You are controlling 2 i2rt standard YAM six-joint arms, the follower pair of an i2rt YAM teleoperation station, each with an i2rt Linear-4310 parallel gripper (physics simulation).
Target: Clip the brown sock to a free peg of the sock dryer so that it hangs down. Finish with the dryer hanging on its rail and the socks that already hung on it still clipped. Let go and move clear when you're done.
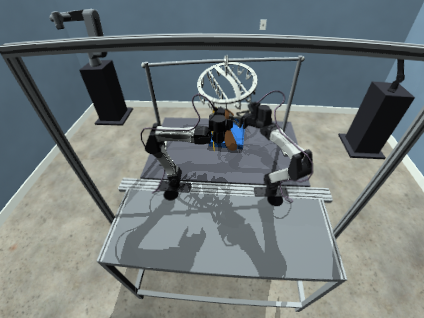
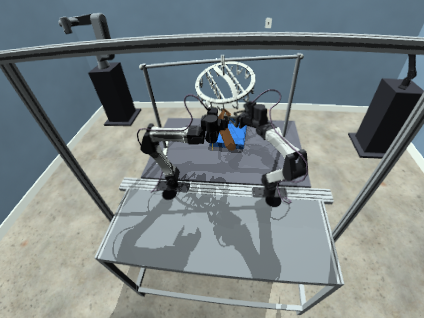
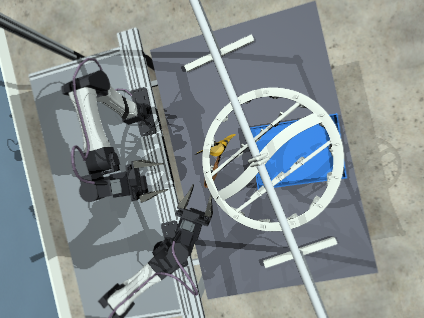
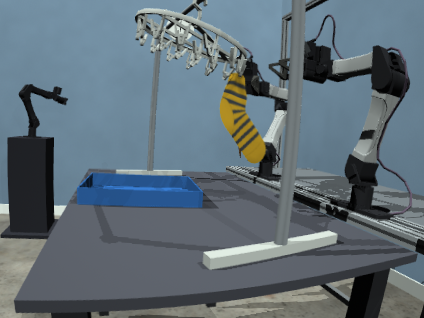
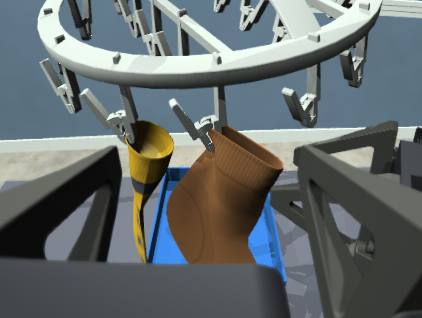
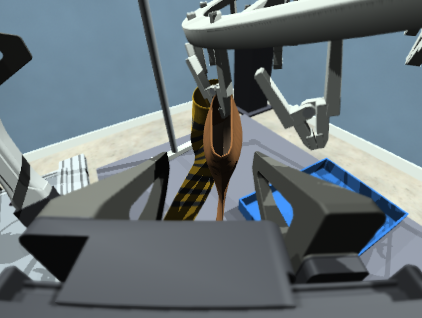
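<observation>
The brown sock (image 5: 225,200) (image 6: 223,145) (image 2: 227,137) hangs down with one edge of its open cuff in a peg (image 5: 207,125) on the near rim of the white round dryer (image 5: 165,72) (image 3: 272,226). A yellow and black striped sock (image 4: 240,117) (image 5: 150,162) hangs from the neighbouring peg. The dryer hangs by its hook from the rail (image 3: 228,85). My left gripper (image 5: 209,158) (image 3: 165,176) is open, back from the sock. My right gripper (image 6: 210,159) (image 3: 201,192) is open, its fingers apart and short of the brown sock.
A blue tray (image 4: 140,197) lies on the dark table (image 4: 150,270) below the dryer. The rail's upright post (image 4: 292,150) stands on a white foot (image 4: 270,250). Several other pegs hang around the ring close to both grippers.
</observation>
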